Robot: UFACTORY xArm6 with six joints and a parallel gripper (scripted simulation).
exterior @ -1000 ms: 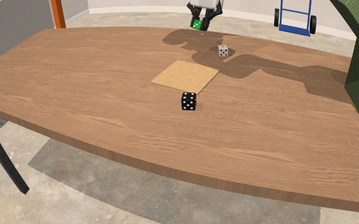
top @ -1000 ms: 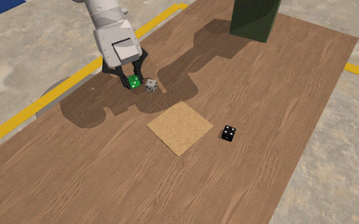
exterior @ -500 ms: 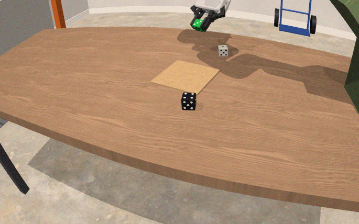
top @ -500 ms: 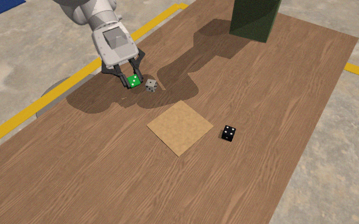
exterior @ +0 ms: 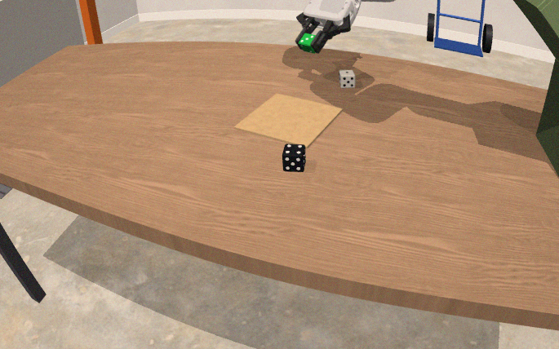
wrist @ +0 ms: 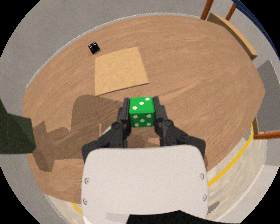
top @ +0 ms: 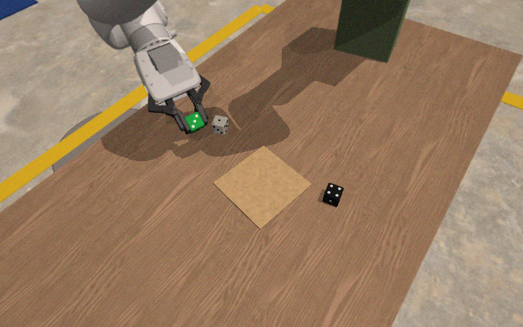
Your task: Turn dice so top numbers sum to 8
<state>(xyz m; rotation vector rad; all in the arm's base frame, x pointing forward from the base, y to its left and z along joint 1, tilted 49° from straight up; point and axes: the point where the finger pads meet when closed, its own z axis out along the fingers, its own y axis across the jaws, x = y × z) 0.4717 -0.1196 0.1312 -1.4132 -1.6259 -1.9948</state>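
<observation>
My hand is 80 mm above the white die, 70 mm past it and 10 mm to the left of it. Round my hand: tan mat (160 mm to the left, 90 mm below, 30 mm behind); green die (10 mm below); black die (280 mm to the left, 100 mm behind, 80 mm below).
</observation>
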